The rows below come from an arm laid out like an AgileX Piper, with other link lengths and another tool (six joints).
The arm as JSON. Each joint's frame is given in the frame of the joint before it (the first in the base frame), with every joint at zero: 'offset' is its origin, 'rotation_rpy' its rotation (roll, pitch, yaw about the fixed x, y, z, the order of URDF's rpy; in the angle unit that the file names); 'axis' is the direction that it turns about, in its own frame. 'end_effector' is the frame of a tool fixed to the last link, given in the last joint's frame.
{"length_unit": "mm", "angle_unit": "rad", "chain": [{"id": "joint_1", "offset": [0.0, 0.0, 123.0], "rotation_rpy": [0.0, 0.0, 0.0], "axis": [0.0, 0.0, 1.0]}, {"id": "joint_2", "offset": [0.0, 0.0, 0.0], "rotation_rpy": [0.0, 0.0, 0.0], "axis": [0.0, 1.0, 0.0]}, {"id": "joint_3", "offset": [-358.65, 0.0, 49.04], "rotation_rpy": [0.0, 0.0, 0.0], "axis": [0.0, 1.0, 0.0]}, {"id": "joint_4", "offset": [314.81, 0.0, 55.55], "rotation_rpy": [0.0, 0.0, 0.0], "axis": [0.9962, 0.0, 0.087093]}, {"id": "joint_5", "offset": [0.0, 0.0, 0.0], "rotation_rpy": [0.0, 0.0, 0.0], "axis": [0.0, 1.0, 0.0]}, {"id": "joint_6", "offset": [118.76, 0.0, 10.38], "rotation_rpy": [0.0, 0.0, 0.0], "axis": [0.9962, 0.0, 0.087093]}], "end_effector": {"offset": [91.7, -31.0, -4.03], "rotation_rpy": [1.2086, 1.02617, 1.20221]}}
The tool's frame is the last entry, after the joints.
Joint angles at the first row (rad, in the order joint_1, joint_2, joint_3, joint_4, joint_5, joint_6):
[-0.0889 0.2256 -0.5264 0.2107 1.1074 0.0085]
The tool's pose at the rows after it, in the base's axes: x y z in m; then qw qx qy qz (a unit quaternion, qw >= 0):
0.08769 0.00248 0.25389 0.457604 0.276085 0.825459 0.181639
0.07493 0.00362 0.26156 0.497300 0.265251 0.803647 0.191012
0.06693 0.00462 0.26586 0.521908 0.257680 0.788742 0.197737
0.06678 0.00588 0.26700 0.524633 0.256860 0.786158 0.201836
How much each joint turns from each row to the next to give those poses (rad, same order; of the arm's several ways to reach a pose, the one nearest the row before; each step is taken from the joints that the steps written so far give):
[0.0000 -0.0734 0.0010 0.0000 0.0000 0.0000]
[-0.0001 -0.0951 0.0001 0.0000 -0.0001 0.0000]
[0.0013 -0.0594 0.0006 0.0012 -0.0023 0.0000]
[0.0000 -0.0047 0.0000 0.0068 -0.0042 0.0000]

